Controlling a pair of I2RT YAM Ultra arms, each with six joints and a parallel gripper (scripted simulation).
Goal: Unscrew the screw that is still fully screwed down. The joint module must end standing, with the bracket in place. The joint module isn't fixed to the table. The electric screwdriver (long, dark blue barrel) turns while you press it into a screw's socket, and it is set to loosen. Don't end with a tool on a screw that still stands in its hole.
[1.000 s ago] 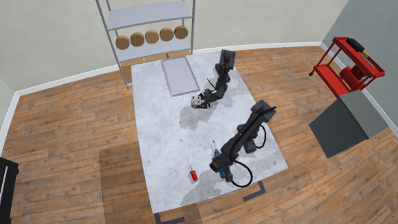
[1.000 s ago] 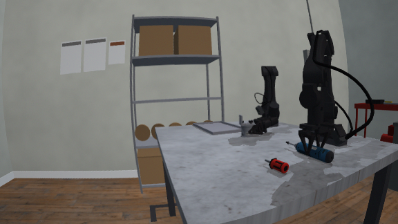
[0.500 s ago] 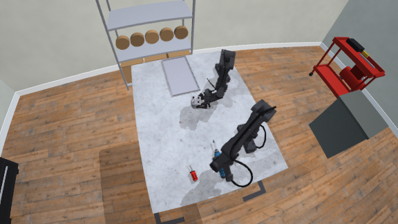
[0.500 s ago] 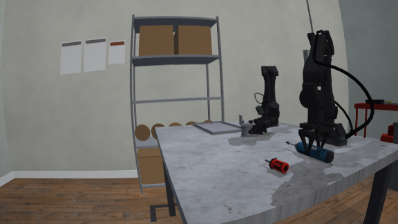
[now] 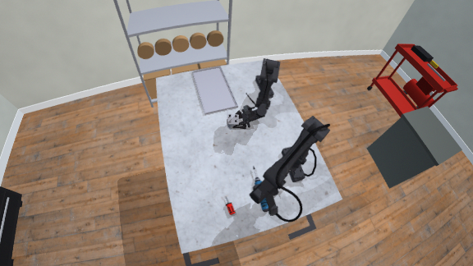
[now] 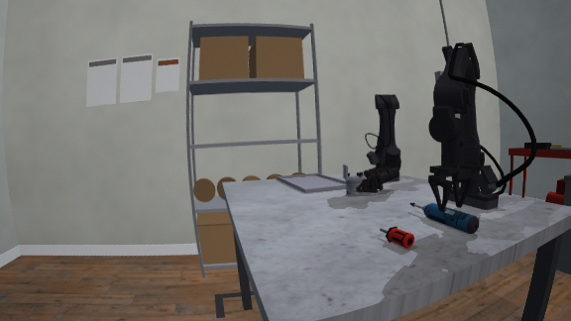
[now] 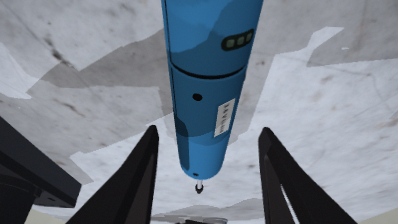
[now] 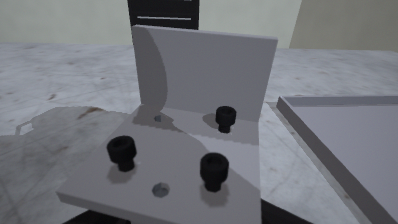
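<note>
The joint module is right at my right hand. From my right hand the other things lie so: screw 30 cm to the left, 6 cm behind; then grey bracket 5 cm above; then bit 33 cm to the left, 6 cm behind.
</note>
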